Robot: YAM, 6 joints.
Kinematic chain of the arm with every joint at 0, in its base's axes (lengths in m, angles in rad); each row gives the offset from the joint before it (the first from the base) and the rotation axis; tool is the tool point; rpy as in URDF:
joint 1: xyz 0 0 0.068 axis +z
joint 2: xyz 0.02 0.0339 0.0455 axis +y
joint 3: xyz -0.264 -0.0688 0 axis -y
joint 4: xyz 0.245 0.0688 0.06 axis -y
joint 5: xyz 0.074 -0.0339 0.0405 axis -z
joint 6: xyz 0.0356 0 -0.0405 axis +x
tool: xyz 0 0 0 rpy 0 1.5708 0
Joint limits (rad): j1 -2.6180..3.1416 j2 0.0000..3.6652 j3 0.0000..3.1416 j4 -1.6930..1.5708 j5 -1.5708..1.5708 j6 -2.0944..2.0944
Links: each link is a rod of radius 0.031 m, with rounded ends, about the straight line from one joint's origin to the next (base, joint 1, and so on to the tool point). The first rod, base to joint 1, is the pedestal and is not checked.
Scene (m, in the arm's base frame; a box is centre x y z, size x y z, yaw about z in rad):
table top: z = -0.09
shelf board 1: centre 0.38 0.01 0 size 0.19 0.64 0.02 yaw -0.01
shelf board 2: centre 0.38 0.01 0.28 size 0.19 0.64 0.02 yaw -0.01
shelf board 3: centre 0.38 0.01 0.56 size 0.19 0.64 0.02 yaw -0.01
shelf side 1: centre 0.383 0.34 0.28 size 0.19 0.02 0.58 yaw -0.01
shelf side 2: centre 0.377 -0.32 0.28 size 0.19 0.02 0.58 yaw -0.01
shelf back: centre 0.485 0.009 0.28 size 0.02 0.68 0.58 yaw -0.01
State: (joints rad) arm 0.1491 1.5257 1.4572 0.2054 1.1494 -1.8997
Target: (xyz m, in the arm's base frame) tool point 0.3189 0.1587 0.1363
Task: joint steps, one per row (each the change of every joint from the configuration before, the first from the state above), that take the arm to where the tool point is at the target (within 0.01 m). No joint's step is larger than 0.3 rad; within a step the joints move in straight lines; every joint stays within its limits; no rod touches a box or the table.
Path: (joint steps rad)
1: 0.2493 -0.0588 -0.0638 -0.1985 -0.1108 -0.0487
2: 0.2493 -0.0588 -0.0639 -0.1985 -0.1109 -0.0486
3: 0.2493 -0.0587 -0.0638 -0.1986 -0.1108 -0.0487
4: 0.2493 -0.0588 -0.0639 -0.1985 -0.1108 -0.0487
5: -0.1442 0.0852 -0.2228 0.2952 0.0795 0.0497
6: -0.1442 0.0852 -0.2228 0.2952 0.0795 0.0497
7: -0.1441 0.0852 -0.2228 0.2952 0.0795 0.0497
8: -0.0809 0.1697 0.2106 -0.1109 0.0891 0.0228
9: -0.0809 0.1696 0.2105 -0.1108 0.0891 0.0228

